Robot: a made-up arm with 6 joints. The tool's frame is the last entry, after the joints. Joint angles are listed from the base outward.
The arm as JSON. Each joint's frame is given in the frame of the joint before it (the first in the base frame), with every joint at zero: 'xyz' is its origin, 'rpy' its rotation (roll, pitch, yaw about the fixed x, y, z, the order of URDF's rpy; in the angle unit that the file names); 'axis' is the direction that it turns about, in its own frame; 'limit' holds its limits. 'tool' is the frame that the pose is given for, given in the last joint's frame.
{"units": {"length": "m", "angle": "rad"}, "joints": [
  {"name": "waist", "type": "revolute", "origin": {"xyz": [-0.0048, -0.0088, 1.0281], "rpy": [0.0, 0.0, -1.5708]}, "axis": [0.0, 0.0, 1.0], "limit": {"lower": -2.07, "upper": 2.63}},
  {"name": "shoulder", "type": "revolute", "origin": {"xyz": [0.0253, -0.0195, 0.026], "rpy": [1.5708, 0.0, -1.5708]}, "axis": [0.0, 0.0, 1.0], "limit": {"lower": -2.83, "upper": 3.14}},
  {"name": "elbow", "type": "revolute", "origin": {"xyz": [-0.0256, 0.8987, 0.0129], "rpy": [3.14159, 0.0, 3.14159]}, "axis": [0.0, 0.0, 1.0], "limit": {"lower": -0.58, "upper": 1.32}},
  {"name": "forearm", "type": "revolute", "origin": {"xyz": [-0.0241, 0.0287, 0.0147], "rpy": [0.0, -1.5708, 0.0]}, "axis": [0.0, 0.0, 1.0], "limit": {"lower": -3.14, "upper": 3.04}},
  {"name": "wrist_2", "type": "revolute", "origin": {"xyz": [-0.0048, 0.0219, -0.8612], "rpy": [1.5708, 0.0, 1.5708]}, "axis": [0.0, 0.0, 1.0], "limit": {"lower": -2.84, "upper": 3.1}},
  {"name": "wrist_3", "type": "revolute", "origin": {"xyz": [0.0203, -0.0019, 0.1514], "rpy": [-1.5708, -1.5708, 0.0]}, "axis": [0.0, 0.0, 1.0], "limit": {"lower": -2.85, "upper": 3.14}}
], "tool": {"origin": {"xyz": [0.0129, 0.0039, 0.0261], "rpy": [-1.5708, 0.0, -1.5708]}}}
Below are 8 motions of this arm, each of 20 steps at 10 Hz.
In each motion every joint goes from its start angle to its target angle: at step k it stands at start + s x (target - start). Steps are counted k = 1, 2, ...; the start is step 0. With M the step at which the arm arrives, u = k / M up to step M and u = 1 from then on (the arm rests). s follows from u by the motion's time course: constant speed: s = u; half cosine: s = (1 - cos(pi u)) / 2; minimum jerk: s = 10 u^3 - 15 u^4 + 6 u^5.
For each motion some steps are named. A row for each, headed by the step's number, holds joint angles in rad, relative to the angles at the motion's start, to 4 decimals.
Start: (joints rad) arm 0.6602 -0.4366 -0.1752 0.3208 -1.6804 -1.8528
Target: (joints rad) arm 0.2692 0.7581 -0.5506 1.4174 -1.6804 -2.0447
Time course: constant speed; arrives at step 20
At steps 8, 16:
8: -0.1564 0.4779 -0.1502 0.4386 0.0000 -0.0768
16: -0.3128 0.9558 -0.3003 0.8773 0.0000 -0.1535

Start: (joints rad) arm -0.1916 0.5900 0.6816 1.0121 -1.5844 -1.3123
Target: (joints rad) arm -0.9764 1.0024 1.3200 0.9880 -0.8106 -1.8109
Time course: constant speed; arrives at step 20
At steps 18, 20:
18: -0.7063 0.3712 0.5746 -0.0217 0.6964 -0.4487
20: -0.7848 0.4124 0.6384 -0.0241 0.7738 -0.4986

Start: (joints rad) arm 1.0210 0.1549 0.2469 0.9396 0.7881 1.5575
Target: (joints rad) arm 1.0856 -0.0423 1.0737 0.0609 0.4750 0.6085
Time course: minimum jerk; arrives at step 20
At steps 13, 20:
13: 0.0494 -0.1508 0.6324 -0.6721 -0.2395 -0.7258
20: 0.0646 -0.1972 0.8268 -0.8787 -0.3131 -0.9490

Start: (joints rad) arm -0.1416 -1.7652 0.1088 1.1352 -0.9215 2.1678
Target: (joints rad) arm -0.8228 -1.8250 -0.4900 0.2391 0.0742 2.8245
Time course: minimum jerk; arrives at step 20
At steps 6, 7, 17, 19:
6: -0.1111 -0.0098 -0.0977 -0.1461 0.1624 0.1071
7: -0.1602 -0.0141 -0.1408 -0.2107 0.2342 0.1544
17: -0.6631 -0.0582 -0.5829 -0.8723 0.9692 0.6392
19: -0.6804 -0.0597 -0.5981 -0.8951 0.9945 0.6559

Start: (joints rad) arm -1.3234 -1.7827 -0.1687 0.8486 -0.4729 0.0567
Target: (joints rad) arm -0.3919 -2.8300 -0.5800 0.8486 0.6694 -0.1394
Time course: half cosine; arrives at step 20
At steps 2, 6, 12, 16, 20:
2: 0.0228 -0.0256 -0.0101 0.0000 0.0280 -0.0048
6: 0.1920 -0.2159 -0.0848 0.0000 0.2354 -0.0404
12: 0.6097 -0.6855 -0.2692 0.0000 0.7476 -0.1283
16: 0.8425 -0.9473 -0.3720 0.0000 1.0332 -0.1774
20: 0.9315 -1.0473 -0.4113 0.0000 1.1423 -0.1961

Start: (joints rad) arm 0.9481 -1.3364 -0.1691 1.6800 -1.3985 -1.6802
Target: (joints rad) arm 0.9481 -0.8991 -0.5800 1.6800 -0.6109 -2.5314
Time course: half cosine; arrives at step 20
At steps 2, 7, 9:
2: 0.0000 0.0107 -0.0101 0.0000 0.0193 -0.0208
7: 0.0000 0.1194 -0.1122 0.0000 0.2150 -0.2324
9: 0.0000 0.1844 -0.1733 0.0000 0.3322 -0.3590

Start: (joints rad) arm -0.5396 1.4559 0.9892 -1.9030 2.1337 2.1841
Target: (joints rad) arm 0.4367 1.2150 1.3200 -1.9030 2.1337 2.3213
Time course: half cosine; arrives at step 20
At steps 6, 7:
6: 0.2012 -0.0497 0.0682 0.0000 0.0000 0.0283
7: 0.2665 -0.0658 0.0903 0.0000 0.0000 0.0375

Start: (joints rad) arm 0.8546 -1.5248 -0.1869 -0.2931 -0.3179 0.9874
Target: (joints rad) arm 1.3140 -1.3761 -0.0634 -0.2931 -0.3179 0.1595
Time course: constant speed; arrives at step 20
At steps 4, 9, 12, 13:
4: 0.0919 0.0297 0.0247 0.0000 0.0000 -0.1656
9: 0.2067 0.0669 0.0556 0.0000 0.0000 -0.3726
12: 0.2756 0.0892 0.0741 0.0000 0.0000 -0.4967
13: 0.2986 0.0967 0.0803 0.0000 0.0000 -0.5381

